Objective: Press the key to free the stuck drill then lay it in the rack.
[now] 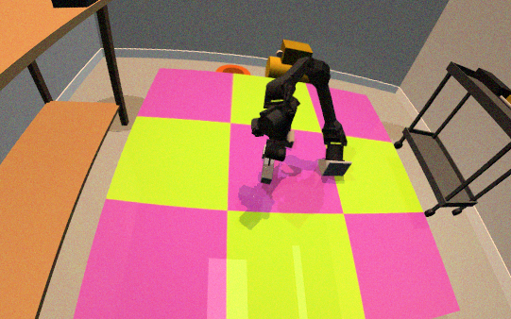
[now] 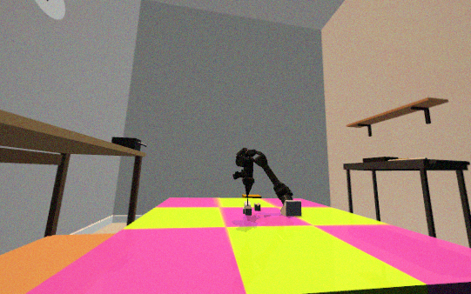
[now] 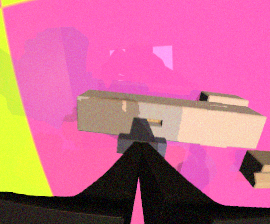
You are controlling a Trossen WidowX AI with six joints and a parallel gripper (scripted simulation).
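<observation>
Right now the key is 3 cm below my gripper tip. Round my gripper tip: rack: 12 cm behind, 18 cm to the right, 10 cm below; drill: 2 cm behind, 6 cm to the right, 7 cm below.
</observation>
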